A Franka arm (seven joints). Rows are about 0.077 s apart.
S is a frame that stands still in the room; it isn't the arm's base.
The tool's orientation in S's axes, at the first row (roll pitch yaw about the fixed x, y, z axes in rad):
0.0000, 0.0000, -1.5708
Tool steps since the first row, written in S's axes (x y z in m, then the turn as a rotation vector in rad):
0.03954, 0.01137, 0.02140, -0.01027, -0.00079, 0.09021
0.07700, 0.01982, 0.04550, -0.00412, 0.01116, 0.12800
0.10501, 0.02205, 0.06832, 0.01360, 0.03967, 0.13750
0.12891, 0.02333, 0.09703, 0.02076, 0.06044, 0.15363
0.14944, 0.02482, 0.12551, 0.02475, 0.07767, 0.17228
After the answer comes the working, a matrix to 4 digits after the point.
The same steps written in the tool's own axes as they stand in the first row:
-0.01137, 0.03954, 0.02140, 0.00079, -0.01027, 0.09021
-0.01982, 0.07700, 0.04550, -0.01116, -0.00412, 0.12800
-0.02205, 0.10501, 0.06832, -0.03967, 0.01360, 0.13750
-0.02333, 0.12891, 0.09703, -0.06044, 0.02076, 0.15363
-0.02482, 0.14944, 0.12551, -0.07767, 0.02475, 0.17228

The tool's axes in the first row as the columns of a matrix, in S's axes (rounded; the answer above uses it unrounded):
0.0000, 1.0000, 0.0000
-1.0000, 0.0000, 0.0000
0.0000, 0.0000, 1.0000

